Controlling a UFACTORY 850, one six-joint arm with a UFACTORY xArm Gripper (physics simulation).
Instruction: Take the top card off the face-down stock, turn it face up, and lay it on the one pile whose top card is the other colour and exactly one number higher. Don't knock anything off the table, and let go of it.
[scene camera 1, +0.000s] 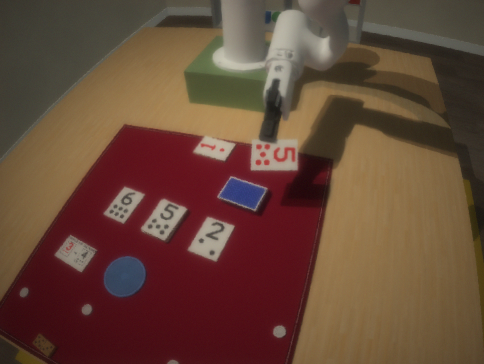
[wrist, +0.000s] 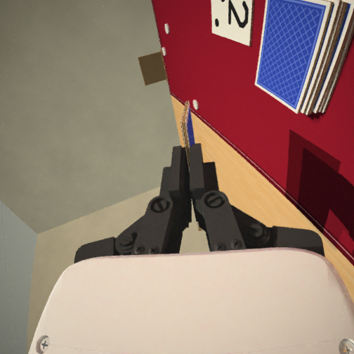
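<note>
My gripper (scene camera 1: 269, 136) (wrist: 190, 162) is shut on the red five card (scene camera 1: 274, 155) (wrist: 187, 125), holding it by one edge above the mat's back edge. In the scene view its red face shows; in the wrist view it is edge-on, with a sliver of blue back. The face-down blue stock (scene camera 1: 243, 193) (wrist: 294, 50) lies in front of it. Face up on the mat are a black six (scene camera 1: 124, 204), a black five pile (scene camera 1: 164, 219), a black two (scene camera 1: 211, 239) (wrist: 233, 19) and a red one (scene camera 1: 214, 148).
A small example card (scene camera 1: 76, 253) and a blue disc (scene camera 1: 125, 276) lie on the red mat (scene camera 1: 210, 310) (wrist: 220, 95), with several white dots. A brown dotted piece (scene camera 1: 44, 345) is at the front left corner. The green base block (scene camera 1: 225, 90) stands behind the mat on the wooden table (scene camera 1: 390, 225).
</note>
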